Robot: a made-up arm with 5 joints. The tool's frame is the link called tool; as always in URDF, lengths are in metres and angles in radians. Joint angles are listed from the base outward. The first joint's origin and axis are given. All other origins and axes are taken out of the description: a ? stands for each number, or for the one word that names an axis. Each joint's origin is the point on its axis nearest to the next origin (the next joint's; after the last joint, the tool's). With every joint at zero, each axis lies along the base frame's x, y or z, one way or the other. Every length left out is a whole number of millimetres.
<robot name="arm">
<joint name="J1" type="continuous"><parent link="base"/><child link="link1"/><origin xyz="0.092 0 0.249" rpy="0 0 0"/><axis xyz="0 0 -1"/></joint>
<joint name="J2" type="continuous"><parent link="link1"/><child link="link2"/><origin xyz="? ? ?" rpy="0 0 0"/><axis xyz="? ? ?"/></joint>
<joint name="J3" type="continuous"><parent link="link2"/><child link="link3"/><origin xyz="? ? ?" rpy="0 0 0"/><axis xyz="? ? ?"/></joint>
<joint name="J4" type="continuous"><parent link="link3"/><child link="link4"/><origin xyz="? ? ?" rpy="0 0 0"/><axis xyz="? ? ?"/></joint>
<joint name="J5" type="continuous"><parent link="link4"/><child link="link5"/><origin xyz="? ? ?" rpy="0 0 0"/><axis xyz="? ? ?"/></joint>
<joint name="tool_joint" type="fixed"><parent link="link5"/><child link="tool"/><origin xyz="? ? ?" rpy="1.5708 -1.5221 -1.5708"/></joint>
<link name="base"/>
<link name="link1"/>
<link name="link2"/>
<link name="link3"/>
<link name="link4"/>
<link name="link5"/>
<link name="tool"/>
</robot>
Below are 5 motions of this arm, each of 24 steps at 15 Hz.
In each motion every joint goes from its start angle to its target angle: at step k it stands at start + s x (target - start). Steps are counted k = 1, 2, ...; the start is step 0. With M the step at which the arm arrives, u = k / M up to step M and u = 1 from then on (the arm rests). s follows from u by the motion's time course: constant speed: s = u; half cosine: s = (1 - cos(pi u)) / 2; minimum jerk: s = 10 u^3 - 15 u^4 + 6 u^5.
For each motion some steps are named. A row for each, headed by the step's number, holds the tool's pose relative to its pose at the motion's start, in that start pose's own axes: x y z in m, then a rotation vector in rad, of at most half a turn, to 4 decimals.
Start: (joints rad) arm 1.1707 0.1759 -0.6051 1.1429 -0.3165
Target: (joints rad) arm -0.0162 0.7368 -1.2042 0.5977 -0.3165
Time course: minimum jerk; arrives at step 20
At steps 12, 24:
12: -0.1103 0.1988 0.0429 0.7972 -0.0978 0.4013
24: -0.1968 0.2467 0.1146 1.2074 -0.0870 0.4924

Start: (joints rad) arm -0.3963 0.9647 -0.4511 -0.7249 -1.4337
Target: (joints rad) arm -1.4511 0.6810 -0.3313 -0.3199 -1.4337
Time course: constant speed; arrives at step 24
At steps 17, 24:
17: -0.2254 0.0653 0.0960 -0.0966 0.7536 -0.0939
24: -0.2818 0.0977 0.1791 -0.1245 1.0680 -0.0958

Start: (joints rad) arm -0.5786 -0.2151 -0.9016 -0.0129 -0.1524
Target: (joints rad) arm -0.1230 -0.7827 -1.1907 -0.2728 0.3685
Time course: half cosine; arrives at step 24
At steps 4, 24:
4: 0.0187 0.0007 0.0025 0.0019 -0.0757 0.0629
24: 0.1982 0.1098 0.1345 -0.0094 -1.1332 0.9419

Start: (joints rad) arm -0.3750 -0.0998 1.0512 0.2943 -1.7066
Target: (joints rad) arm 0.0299 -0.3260 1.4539 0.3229 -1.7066
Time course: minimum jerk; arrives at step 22
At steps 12, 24:
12: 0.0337 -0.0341 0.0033 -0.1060 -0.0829 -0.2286
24: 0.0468 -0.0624 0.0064 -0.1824 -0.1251 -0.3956

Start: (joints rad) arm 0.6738 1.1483 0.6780 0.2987 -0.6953
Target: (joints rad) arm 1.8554 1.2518 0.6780 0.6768 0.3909
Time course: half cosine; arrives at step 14
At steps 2, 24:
2: 0.0015 -0.0041 -0.0004 0.0080 0.0386 0.0044
24: -0.0122 -0.0610 -0.0087 0.7266 0.5674 0.1720

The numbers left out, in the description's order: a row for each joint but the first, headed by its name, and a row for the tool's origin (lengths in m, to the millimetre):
J2: xyz 0.02 0.013 0, axis 0 1 0
J3: xyz 0.031 0 0.124, axis 0 1 0
J4: xyz 0.142 0 0.005, axis 0 1 0
J5: xyz 0.083 0 0, axis -1 0 0
tool: xyz 0 0 0

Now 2 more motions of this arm.
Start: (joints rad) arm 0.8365 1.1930 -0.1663 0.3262 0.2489
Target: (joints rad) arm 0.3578 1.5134 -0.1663 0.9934 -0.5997
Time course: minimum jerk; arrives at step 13
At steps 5, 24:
5: -0.0349 0.0365 -0.0117 0.0323 0.2854 -0.1059
24: -0.1291 0.0831 -0.0070 -0.3453 0.9078 -0.3014

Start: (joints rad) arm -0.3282 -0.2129 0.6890 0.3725 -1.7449
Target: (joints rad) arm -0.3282 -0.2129 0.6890 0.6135 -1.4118
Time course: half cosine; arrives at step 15
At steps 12, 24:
12: 0.0040 -0.0175 0.0020 -0.2182 -0.0158 0.3001
24: 0.0044 -0.0193 0.0024 -0.2417 -0.0136 0.3315

